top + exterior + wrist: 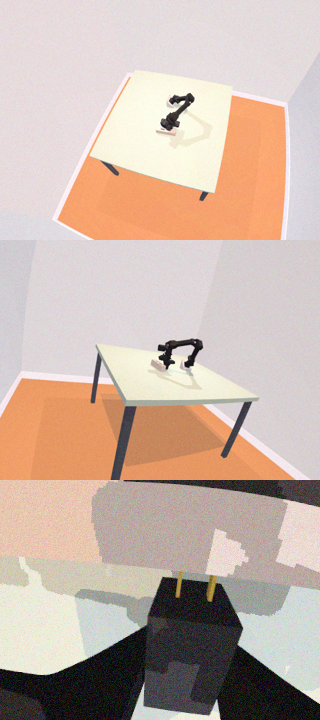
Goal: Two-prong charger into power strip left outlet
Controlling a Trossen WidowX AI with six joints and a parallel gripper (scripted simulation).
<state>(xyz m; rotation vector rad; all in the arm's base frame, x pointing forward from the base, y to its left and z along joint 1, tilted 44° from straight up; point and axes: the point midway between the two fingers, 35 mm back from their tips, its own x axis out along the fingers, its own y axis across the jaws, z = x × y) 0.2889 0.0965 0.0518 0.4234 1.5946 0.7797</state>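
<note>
Right now the black two-prong charger is 20 mm ahead of my gripper tip and 10 mm above it.
</note>
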